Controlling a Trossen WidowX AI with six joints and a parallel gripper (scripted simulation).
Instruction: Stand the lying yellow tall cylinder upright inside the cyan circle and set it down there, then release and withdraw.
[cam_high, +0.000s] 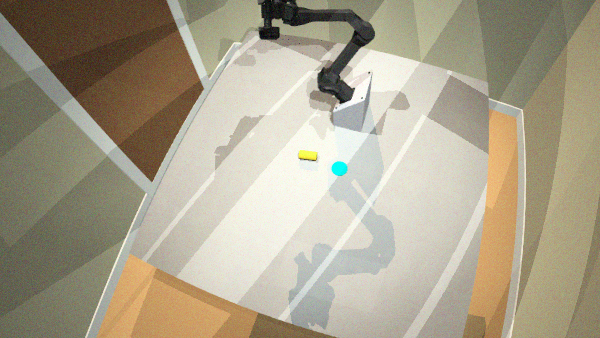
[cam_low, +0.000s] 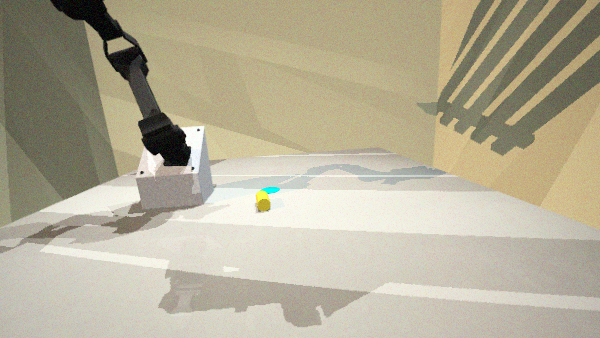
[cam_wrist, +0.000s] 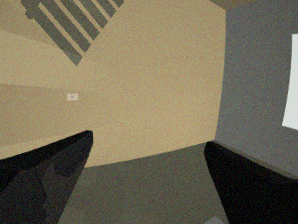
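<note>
Right now my gripper tip is 56 cm above the yellow tall cylinder, 15 cm to the right of it and 10 cm short of it. The rest, counted from my gripper tip: cyan circle: 58 cm below, 27 cm to the left, 10 cm ahead.
</note>
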